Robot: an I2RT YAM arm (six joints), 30 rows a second.
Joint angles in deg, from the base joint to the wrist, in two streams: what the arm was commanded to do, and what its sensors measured. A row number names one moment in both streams.
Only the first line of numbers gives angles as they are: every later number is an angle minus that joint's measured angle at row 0.
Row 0, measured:
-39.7, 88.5, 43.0, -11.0, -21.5, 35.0
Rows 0 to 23, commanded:
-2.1, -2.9, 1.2, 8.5, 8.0, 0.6
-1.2, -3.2, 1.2, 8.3, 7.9, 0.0
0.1, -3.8, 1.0, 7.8, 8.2, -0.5
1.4, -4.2, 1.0, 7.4, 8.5, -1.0
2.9, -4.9, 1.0, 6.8, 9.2, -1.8
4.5, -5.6, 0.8, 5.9, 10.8, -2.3
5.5, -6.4, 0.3, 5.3, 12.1, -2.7
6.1, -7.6, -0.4, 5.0, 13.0, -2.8
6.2, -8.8, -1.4, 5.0, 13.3, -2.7
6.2, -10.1, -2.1, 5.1, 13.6, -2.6
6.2, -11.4, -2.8, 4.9, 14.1, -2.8
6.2, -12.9, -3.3, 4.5, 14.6, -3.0
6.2, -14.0, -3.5, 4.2, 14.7, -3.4
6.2, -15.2, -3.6, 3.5, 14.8, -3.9
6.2, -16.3, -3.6, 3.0, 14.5, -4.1
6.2, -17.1, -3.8, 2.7, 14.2, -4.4
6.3, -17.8, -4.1, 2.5, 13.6, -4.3
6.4, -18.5, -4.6, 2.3, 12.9, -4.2
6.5, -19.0, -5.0, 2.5, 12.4, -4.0
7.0, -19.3, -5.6, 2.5, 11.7, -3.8
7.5, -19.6, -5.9, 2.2, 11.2, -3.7
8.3, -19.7, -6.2, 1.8, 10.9, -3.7
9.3, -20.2, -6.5, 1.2, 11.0, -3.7
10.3, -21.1, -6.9, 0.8, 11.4, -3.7
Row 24, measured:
8.3, -19.4, -5.2, 3.0, 11.9, -3.3
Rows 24 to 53, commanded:
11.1, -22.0, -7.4, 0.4, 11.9, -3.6
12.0, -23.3, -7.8, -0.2, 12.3, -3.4
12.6, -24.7, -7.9, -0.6, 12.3, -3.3
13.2, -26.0, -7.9, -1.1, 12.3, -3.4
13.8, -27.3, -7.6, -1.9, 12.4, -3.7
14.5, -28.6, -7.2, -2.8, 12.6, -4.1
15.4, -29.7, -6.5, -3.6, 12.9, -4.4
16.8, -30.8, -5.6, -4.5, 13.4, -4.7
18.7, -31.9, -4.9, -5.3, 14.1, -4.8
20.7, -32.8, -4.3, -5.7, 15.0, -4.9
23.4, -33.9, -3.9, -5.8, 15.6, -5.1
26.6, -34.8, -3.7, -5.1, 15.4, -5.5
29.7, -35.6, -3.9, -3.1, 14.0, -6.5
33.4, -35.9, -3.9, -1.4, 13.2, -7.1
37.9, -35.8, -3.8, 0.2, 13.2, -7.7
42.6, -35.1, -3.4, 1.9, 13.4, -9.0
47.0, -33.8, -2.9, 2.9, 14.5, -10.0
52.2, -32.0, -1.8, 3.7, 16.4, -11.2
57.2, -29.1, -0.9, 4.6, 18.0, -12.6
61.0, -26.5, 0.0, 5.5, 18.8, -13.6
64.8, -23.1, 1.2, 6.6, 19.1, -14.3
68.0, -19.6, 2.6, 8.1, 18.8, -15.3
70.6, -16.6, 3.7, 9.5, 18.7, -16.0
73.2, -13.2, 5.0, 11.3, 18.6, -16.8
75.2, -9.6, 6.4, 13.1, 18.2, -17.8
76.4, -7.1, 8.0, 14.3, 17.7, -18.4
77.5, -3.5, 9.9, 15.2, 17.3, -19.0
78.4, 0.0, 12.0, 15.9, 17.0, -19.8
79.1, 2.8, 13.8, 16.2, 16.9, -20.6
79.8, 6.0, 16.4, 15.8, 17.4, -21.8
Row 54, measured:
78.6, 1.2, 11.6, 12.6, 16.8, -17.4
